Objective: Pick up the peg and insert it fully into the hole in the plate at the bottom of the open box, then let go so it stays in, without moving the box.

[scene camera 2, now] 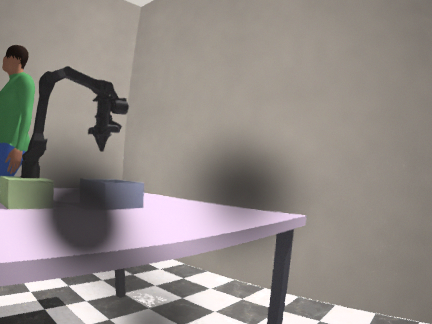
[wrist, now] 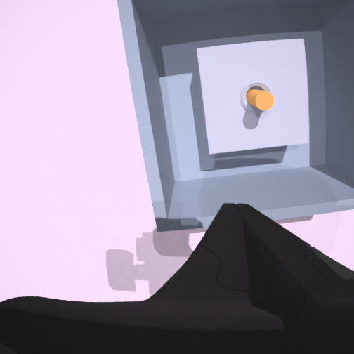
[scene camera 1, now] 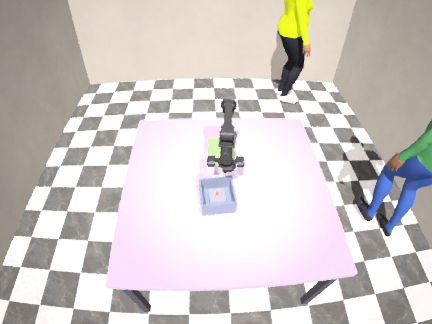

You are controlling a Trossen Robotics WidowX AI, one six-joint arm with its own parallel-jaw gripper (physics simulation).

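Seen in the pictures: gripper, fingertip midpoint: [scene camera 2: 101, 151] [scene camera 1: 225, 172]; arm's base, origin of the base link: [scene camera 2: 29, 177].
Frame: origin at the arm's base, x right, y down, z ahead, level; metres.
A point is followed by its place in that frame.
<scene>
The orange peg [scene camera 1: 217, 193] {x 0.053, y 0.022, z 0.335 m} [wrist: 261, 99] stands in the round hole of the pale plate [scene camera 1: 214, 199] {x 0.070, y 0.039, z 0.365 m} [wrist: 225, 125], with its upper part sticking out above the plate. How deep it sits cannot be told. The plate lies at the bottom of the open blue-grey box [scene camera 1: 218, 208] {x 0.047, y 0.037, z 0.426 m} [scene camera 2: 123, 194] {x 0.150, y 0.042, z 0.336 m} [wrist: 142, 130]. My gripper [scene camera 2: 102, 149] {x 0.016, y -0.114, z 0.300 m} [wrist: 233, 215] is shut with nothing between its fingers. It points down, well above the table, and is apart from the peg. In the wrist view its fingertips appear over the box's near wall.
A green box [scene camera 1: 213, 146] {x 0.082, y 0.000, z -0.022 m} [scene camera 2: 29, 193] {x 0.116, y 0.045, z -0.025 m} stands on the pink table [scene camera 1: 280, 210] {x -0.314, y 0.097, z 0.399 m} [scene camera 2: 200, 220] {x 0.445, y 0.097, z 0.453 m}, partly under the arm in scene camera 1. A person in yellow [scene camera 1: 295, 25] and one in green [scene camera 1: 422, 147] [scene camera 2: 19, 107] stand off the table. Dark blurs cover parts of scene camera 2.
</scene>
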